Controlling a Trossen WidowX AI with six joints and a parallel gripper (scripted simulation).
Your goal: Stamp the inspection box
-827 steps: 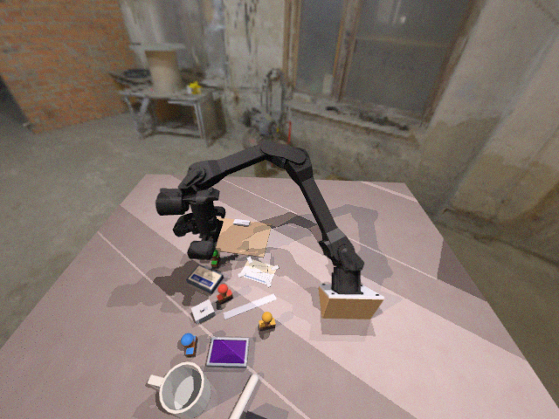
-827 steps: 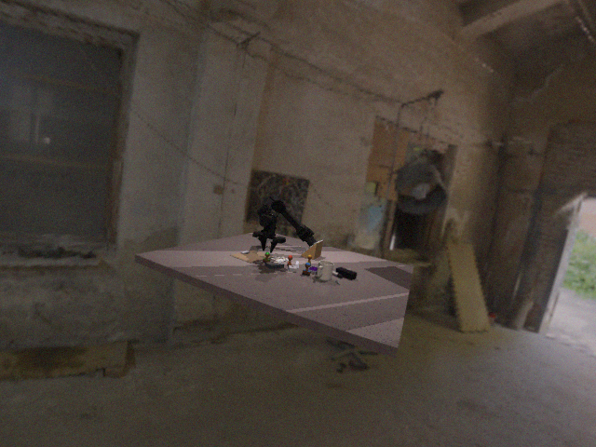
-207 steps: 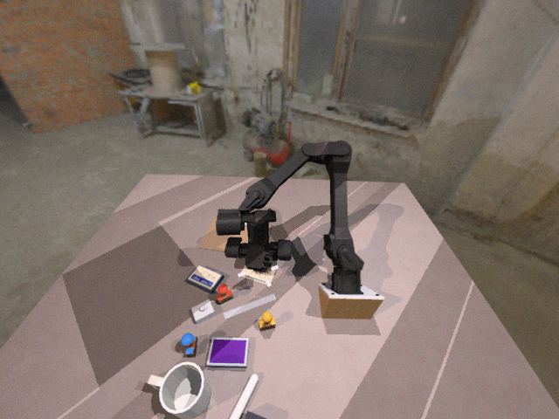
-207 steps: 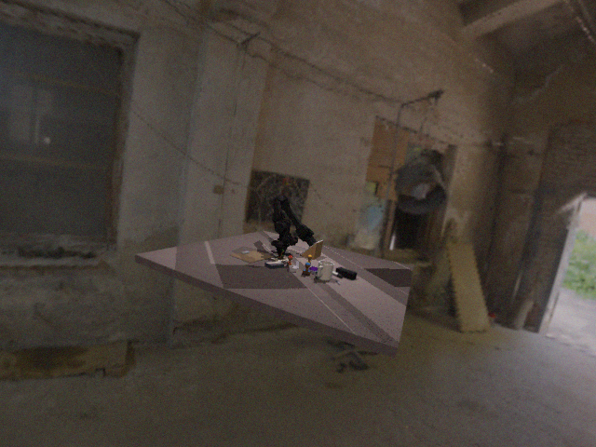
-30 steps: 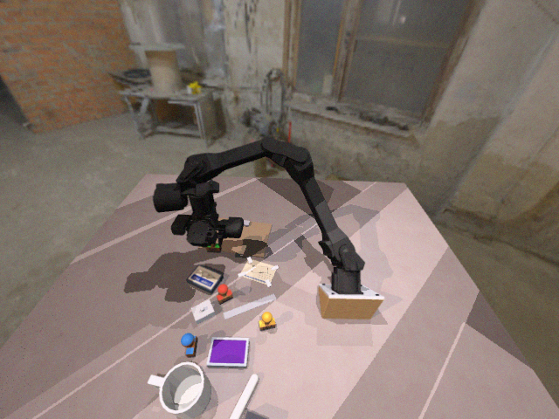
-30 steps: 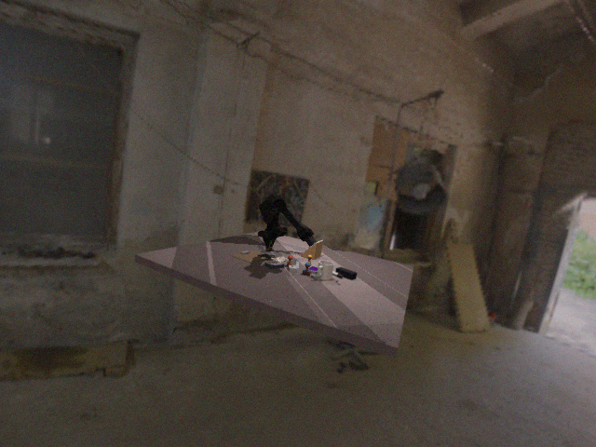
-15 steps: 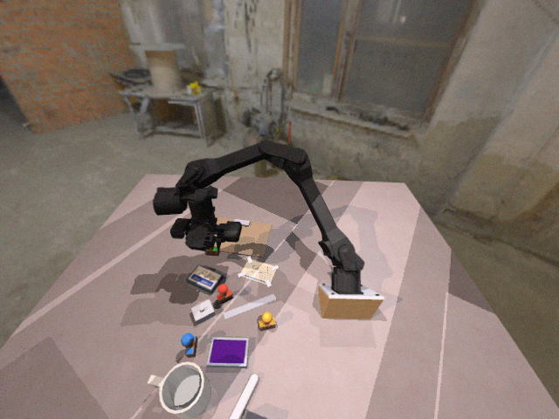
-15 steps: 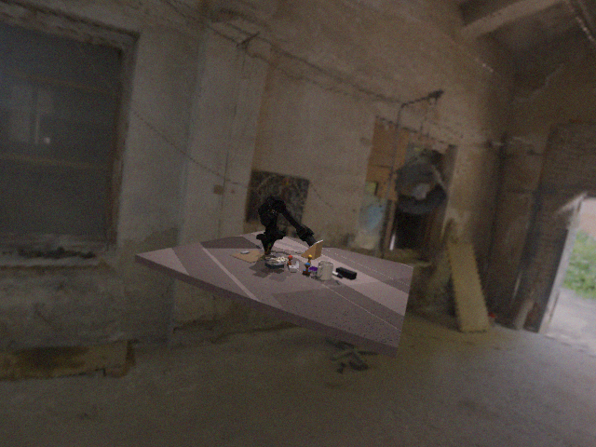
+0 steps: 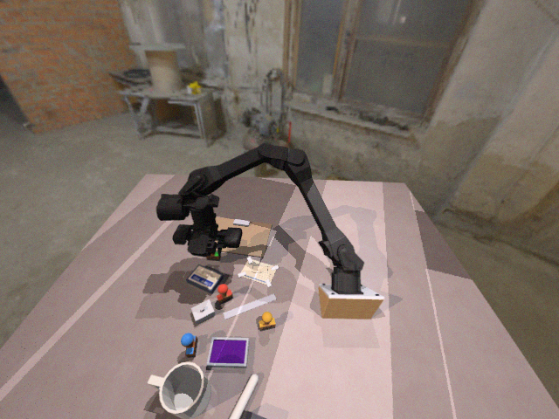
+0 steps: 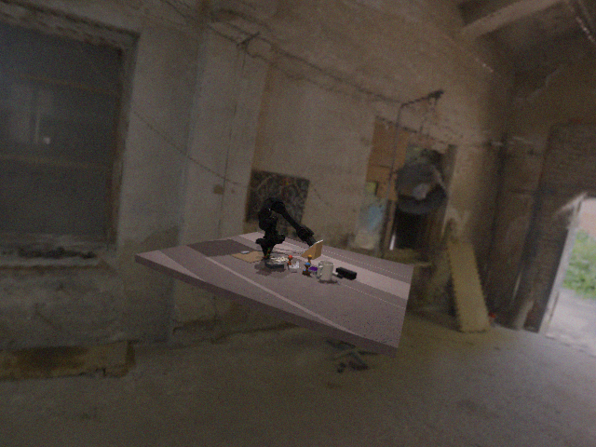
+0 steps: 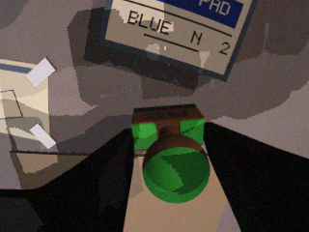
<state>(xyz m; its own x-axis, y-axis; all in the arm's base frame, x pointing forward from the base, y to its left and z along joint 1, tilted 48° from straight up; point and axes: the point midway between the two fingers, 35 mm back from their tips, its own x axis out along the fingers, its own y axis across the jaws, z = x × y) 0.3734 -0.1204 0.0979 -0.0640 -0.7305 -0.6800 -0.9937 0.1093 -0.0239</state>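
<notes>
Right now the green stamp is right at my gripper tip. Round my gripper tip: red stamp 5 cm behind, 12 cm to the left, 3 cm below; card 14 cm behind, 3 cm to the left, 5 cm below; blue-labelled tin 2 cm ahead, 6 cm to the left, 4 cm below.
</notes>
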